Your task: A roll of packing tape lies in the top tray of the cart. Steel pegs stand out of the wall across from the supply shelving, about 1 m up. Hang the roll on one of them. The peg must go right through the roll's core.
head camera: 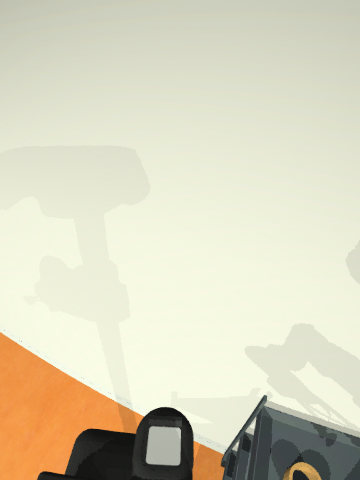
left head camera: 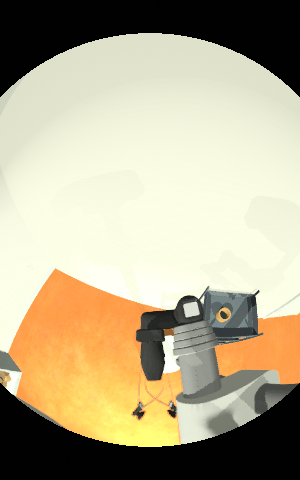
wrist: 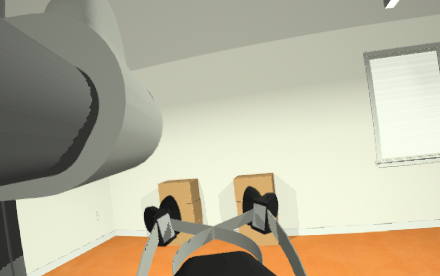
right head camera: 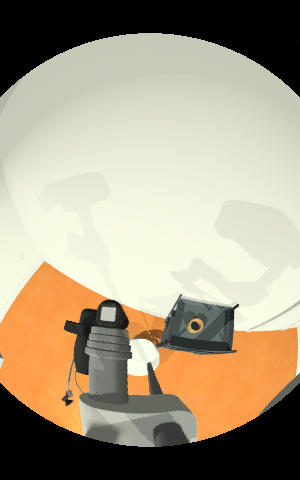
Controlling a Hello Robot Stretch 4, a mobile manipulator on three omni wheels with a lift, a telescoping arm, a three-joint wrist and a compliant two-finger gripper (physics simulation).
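Where they show: gripper, fingertip midpoint: [left head camera: 156,418] [wrist: 211,206]; robot's base, link origin: [left head camera: 164,353] [right head camera: 138,355].
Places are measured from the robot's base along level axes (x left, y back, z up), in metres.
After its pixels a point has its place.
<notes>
The roll of packing tape [head camera: 301,466] {x -0.398, y -0.249, z 0.683 m} [left head camera: 218,313] {x -0.355, y -0.226, z 0.684 m} [right head camera: 189,326] {x -0.355, y -0.207, z 0.681 m} is tan and ring-shaped and lies flat in the top tray of the dark grey cart [head camera: 340,450] {x -0.569, y -0.294, z 0.635 m} [left head camera: 247,327] {x -0.584, y -0.043, z 0.635 m} [right head camera: 215,345] {x -0.533, y -0.032, z 0.635 m}. In the head camera view, part of the roll and cart is cut off at the bottom right. My gripper [left head camera: 155,411] {x 0.095, y 0.139, z 1.150 m} [wrist: 211,206] {x 0.095, y 0.139, z 1.150 m} is open, with its two rubber-tipped fingers wide apart and nothing between them. It points away from the cart, on the left of the arm in the left head view. The right head view shows part of it. The steel pegs do not show in these views.
The cart stands close to the pale wall [head camera: 200,200] {x -0.044, y -0.558, z 1.334 m}, just beyond the wrist and to its right. Part of a shelf unit [left head camera: 11,361] shows at the far left. Two stacks of cardboard boxes [wrist: 180,190] {x -0.178, y 3.201, z 0.682 m} [wrist: 255,182] {x 0.701, y 2.863, z 0.722 m} stand by a wall behind the fingers; a window [wrist: 405,105] {x 2.484, y 2.502, z 1.404 m} is at the right.
</notes>
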